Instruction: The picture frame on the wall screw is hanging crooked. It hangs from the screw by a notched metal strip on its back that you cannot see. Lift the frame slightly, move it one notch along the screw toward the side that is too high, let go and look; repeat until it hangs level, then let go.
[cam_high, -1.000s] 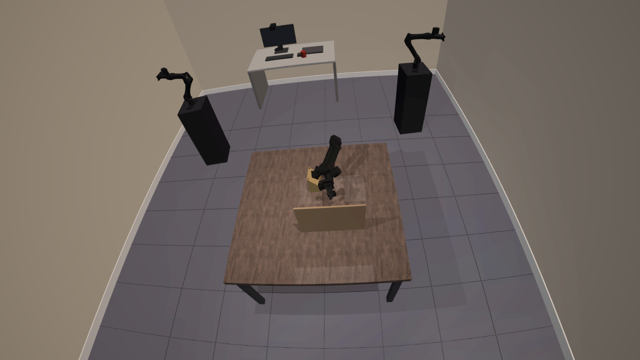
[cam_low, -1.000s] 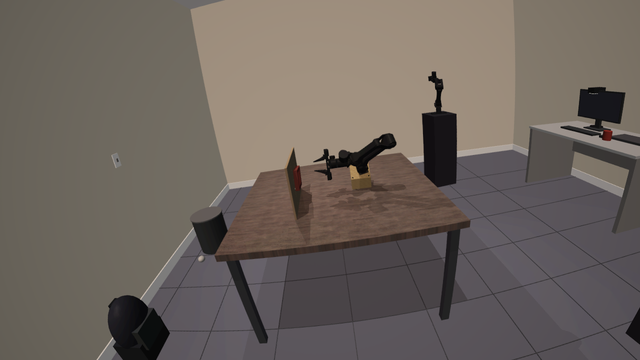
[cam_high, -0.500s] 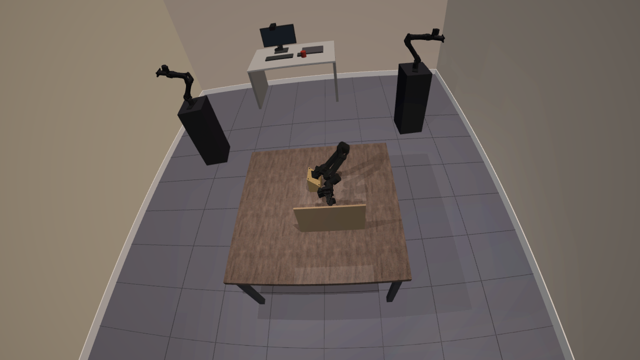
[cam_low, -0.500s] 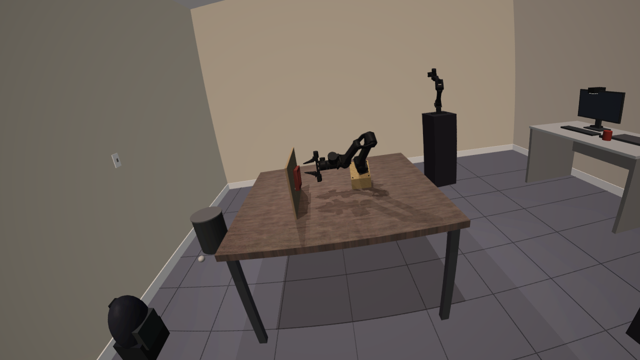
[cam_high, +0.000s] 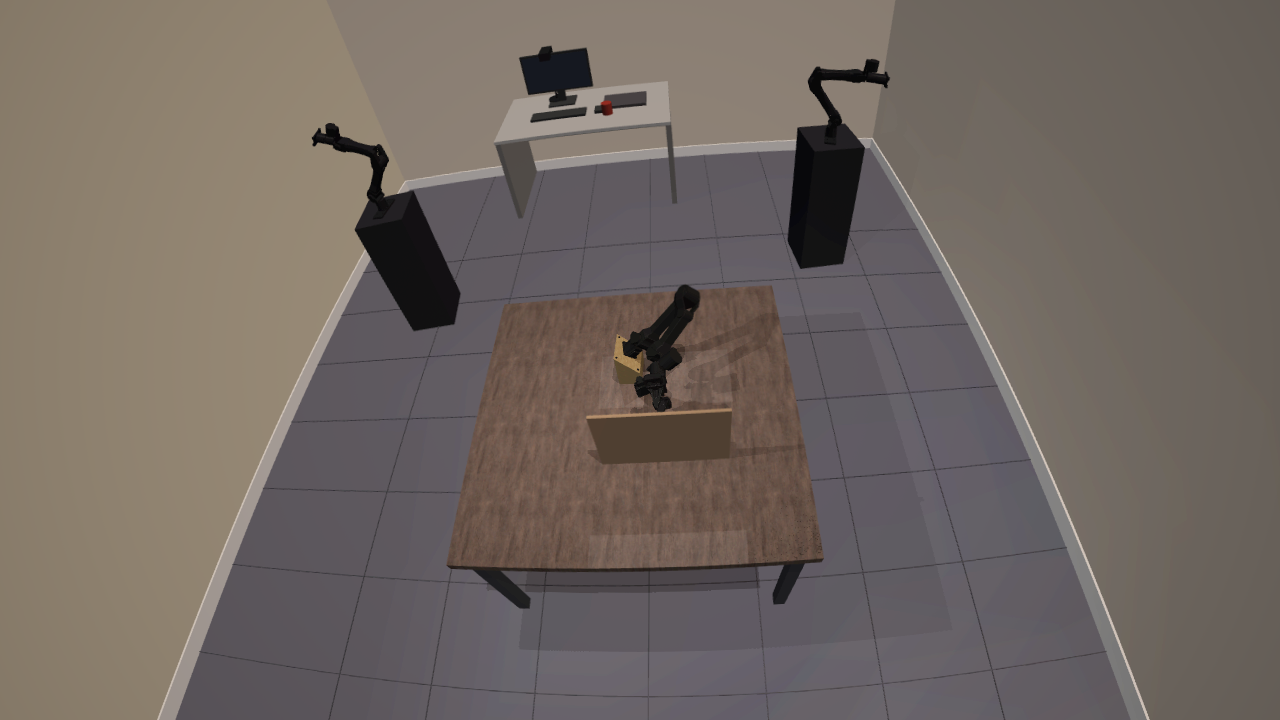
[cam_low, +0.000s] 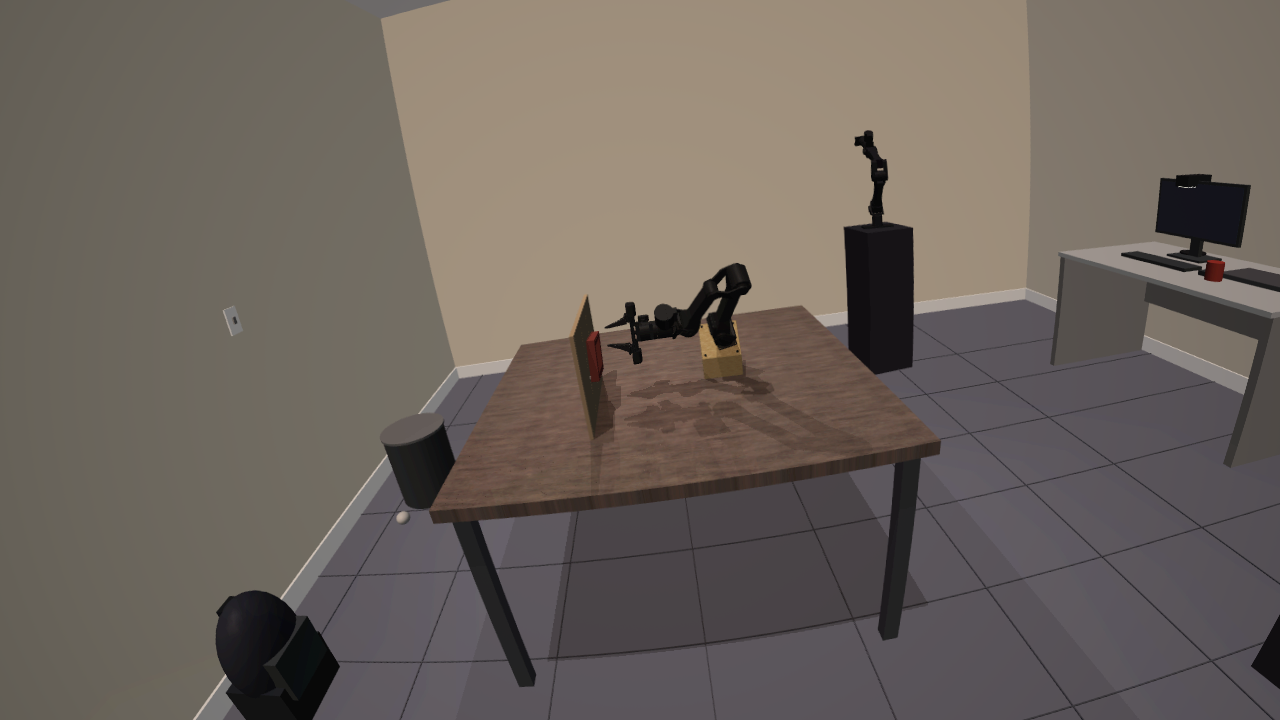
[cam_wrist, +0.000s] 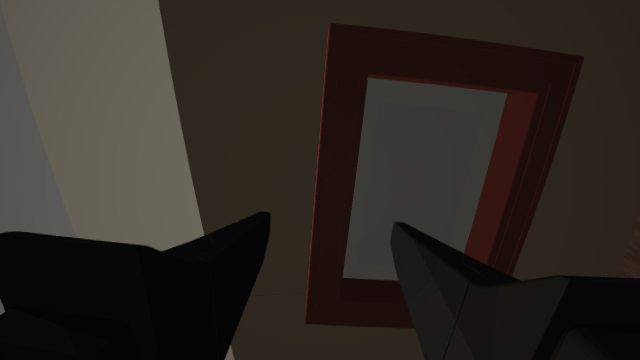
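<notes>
Right now my gripper tip is 50 mm short of the picture frame and 50 mm above it. Also, from my gripper tip: tan wall panel: 70 mm below, 60 mm ahead.
</notes>
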